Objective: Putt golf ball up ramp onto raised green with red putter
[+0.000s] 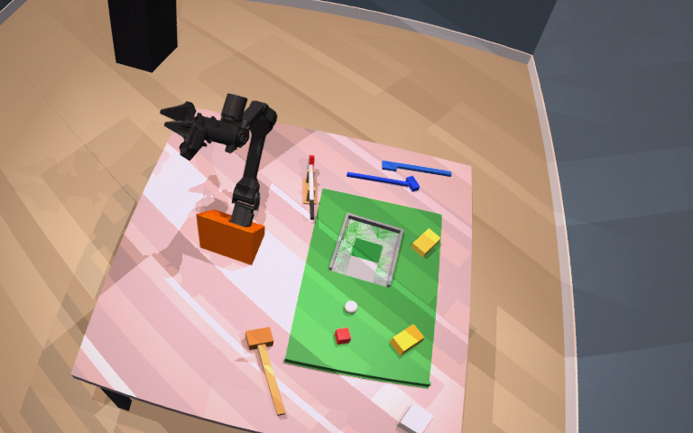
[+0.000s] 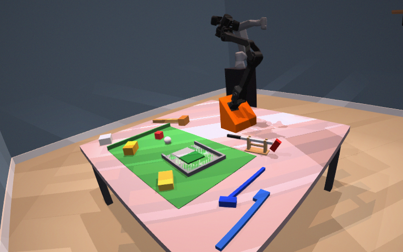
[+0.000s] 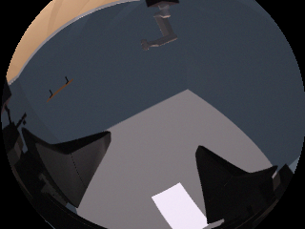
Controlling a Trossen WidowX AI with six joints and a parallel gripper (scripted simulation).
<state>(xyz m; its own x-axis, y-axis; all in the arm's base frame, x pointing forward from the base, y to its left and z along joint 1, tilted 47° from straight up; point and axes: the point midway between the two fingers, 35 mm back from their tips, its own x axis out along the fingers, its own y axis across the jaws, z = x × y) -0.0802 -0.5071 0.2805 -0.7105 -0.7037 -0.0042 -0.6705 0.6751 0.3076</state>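
Right now the red putter is 66 cm below my gripper tip, 48 cm to the left of it and 29 cm ahead of it. The rest, counted from my gripper tip: red cube: 69 cm below, 59 cm ahead, 3 cm to the right; then white golf ball: 69 cm below, 59 cm ahead, 8 cm to the left.
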